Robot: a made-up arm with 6 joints. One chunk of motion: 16 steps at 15 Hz.
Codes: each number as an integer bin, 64 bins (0 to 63) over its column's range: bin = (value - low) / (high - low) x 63, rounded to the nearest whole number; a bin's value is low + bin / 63 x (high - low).
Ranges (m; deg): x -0.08..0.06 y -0.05..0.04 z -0.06..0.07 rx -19..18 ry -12..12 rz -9..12
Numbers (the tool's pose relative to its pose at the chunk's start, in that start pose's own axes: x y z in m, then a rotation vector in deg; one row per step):
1: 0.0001 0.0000 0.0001 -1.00 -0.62 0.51
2: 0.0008 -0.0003 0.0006 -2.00 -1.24 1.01
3: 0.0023 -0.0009 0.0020 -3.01 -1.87 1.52
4: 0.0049 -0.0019 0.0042 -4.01 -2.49 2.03
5: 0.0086 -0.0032 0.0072 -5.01 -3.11 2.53
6: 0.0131 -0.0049 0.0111 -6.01 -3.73 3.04
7: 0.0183 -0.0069 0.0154 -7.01 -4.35 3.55
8: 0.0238 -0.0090 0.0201 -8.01 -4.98 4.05
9: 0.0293 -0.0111 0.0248 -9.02 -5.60 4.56
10: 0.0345 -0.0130 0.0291 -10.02 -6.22 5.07
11: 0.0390 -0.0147 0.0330 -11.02 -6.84 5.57
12: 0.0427 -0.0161 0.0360 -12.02 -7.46 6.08
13: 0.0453 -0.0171 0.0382 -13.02 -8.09 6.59
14: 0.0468 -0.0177 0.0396 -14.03 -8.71 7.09
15: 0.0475 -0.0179 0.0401 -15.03 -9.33 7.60
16: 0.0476 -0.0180 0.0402 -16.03 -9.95 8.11
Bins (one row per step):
1: 36 35 29 31 30 29
2: 36 35 29 29 28 30
3: 37 34 30 27 27 32
4: 38 34 31 26 25 33
5: 40 33 33 24 23 35
6: 42 32 34 22 22 36
7: 44 30 37 20 20 38
8: 47 29 39 19 18 39
9: 49 27 41 17 17 41
10: 52 26 43 15 15 42
11: 54 25 45 14 14 44
12: 55 24 47 12 12 45
13: 56 23 48 10 10 47
14: 57 23 48 8 9 48
15: 57 22 49 7 7 50
16: 57 22 49 5 5 51

